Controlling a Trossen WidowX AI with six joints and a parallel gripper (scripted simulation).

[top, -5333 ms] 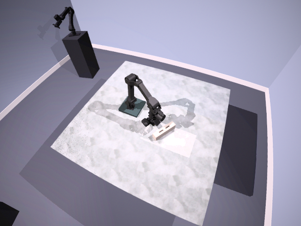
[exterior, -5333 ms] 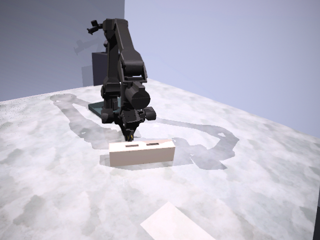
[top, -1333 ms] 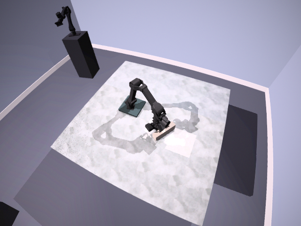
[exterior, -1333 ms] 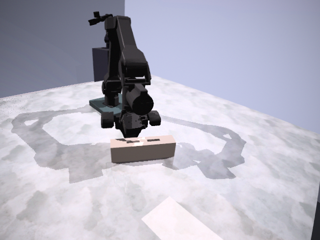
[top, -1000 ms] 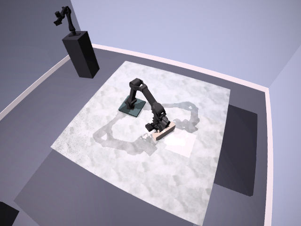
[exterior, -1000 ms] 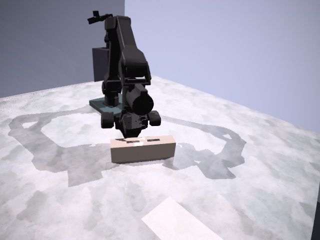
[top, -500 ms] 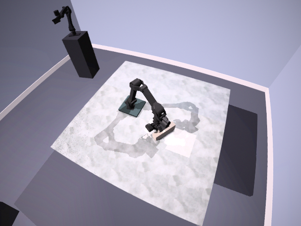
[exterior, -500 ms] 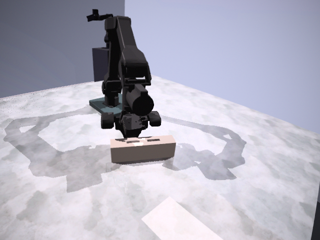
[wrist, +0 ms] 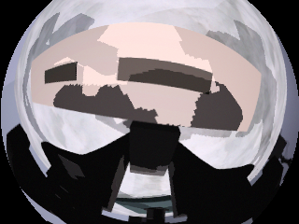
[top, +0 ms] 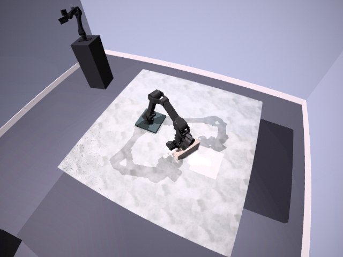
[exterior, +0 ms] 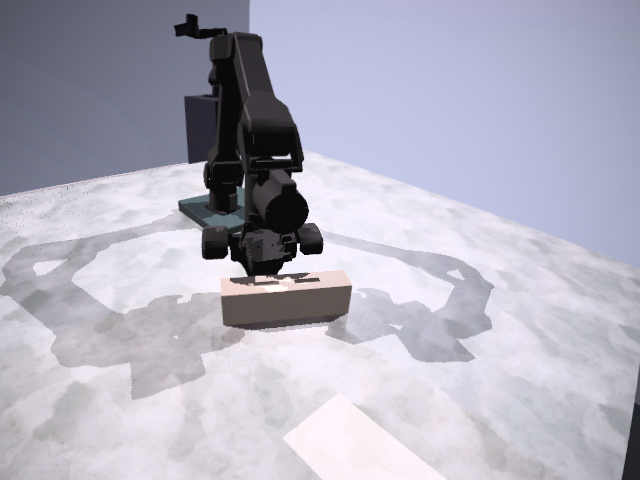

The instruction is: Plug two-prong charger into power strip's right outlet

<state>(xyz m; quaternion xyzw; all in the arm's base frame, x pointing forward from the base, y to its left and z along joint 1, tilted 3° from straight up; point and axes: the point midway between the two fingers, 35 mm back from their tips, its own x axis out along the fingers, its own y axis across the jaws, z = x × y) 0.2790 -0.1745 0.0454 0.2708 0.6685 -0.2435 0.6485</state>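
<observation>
The dark charger is 10 mm to the right of my gripper tip, 10 mm ahead of it and 10 mm above it.
</observation>
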